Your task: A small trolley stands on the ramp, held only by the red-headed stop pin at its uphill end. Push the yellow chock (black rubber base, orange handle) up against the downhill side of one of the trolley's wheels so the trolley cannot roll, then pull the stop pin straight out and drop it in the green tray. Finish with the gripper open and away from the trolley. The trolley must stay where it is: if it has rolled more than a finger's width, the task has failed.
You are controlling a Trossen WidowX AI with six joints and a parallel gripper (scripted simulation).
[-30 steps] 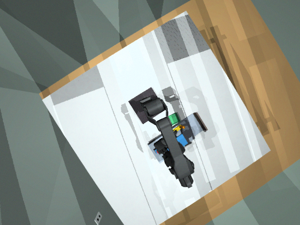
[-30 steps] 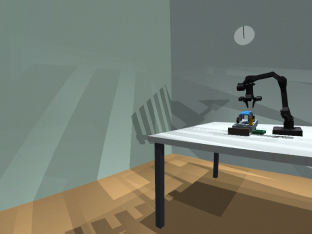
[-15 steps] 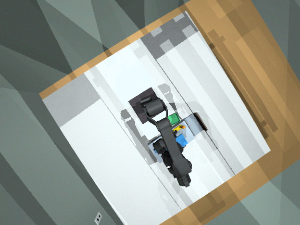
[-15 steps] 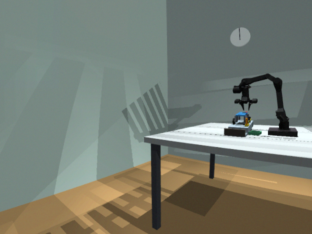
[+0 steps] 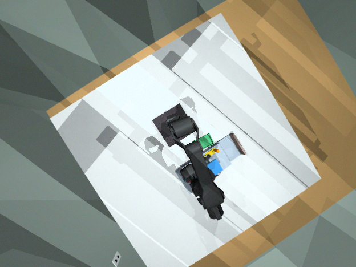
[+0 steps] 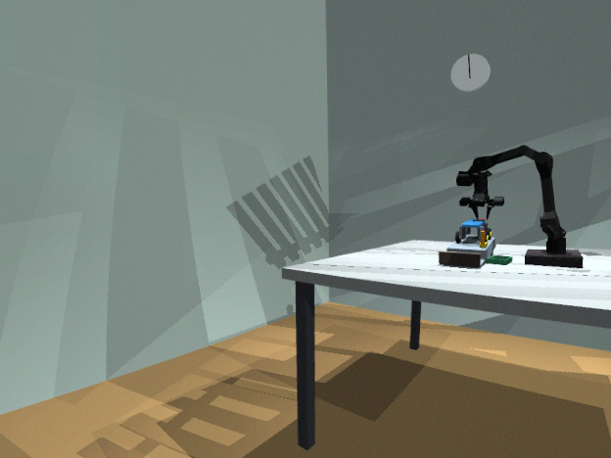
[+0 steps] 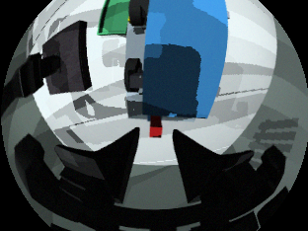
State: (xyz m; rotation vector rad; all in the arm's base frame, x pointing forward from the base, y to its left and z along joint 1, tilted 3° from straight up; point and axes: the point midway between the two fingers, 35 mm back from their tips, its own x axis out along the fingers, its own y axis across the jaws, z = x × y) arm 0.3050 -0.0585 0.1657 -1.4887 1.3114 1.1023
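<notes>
Now: gripper tip 1 cm to the left of the red-headed stop pin and 4 cm above it. Round my gripper tip: ramp 1 cm ahead, 10 cm to the left, 12 cm below; blue trolley 1 cm ahead, 10 cm to the left, 5 cm below; yellow chock 6 cm behind, 19 cm to the left, 8 cm below.
</notes>
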